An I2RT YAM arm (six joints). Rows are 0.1 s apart.
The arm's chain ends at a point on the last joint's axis. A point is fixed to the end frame.
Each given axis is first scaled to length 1.
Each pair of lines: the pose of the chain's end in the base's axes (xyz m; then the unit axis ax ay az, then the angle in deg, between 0 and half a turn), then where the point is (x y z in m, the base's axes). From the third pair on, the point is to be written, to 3 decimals.
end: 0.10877 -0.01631 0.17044 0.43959 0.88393 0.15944 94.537
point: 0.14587 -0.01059 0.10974
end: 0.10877 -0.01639 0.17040 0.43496 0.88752 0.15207 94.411
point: 0.14562 -0.01154 0.10947
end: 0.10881 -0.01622 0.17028 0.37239 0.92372 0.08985 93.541
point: 0.143 -0.019 0.108
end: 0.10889 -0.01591 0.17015 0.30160 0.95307 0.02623 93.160
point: 0.141 -0.027 0.107
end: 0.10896 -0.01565 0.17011 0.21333 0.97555 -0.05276 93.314
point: 0.138 -0.037 0.108
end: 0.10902 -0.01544 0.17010 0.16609 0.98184 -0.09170 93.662
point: 0.137 -0.041 0.110
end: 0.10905 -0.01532 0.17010 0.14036 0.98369 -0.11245 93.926
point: 0.136 -0.044 0.111
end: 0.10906 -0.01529 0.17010 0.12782 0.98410 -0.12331 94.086
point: 0.136 -0.045 0.111
